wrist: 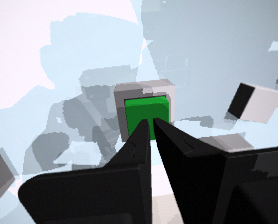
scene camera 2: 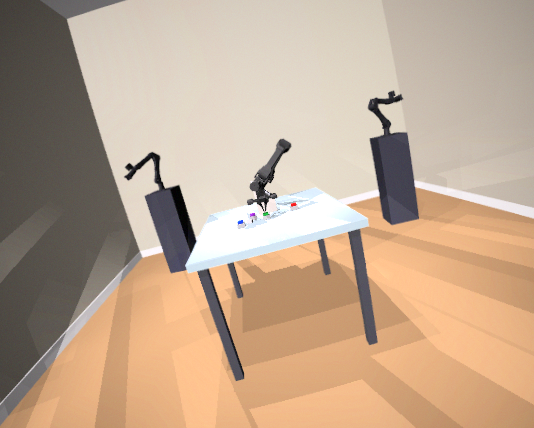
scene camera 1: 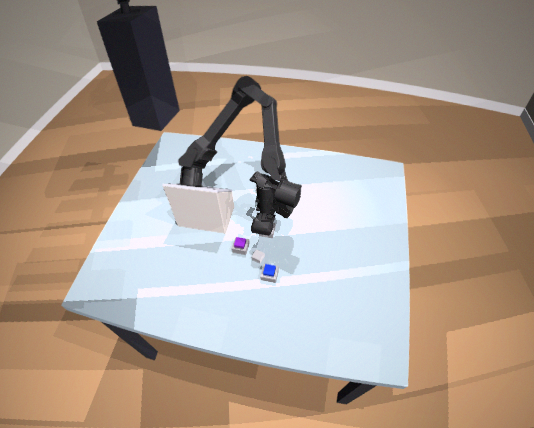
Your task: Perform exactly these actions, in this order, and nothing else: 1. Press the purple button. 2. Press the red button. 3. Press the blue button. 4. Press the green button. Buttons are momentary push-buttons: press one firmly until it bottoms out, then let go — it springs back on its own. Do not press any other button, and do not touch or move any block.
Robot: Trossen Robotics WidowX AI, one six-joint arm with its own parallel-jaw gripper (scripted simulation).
Scene:
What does my gripper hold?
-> Nothing.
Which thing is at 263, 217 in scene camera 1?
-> My gripper.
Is my gripper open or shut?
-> Shut.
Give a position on a green button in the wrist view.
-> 157, 107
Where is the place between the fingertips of my gripper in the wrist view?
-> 150, 124

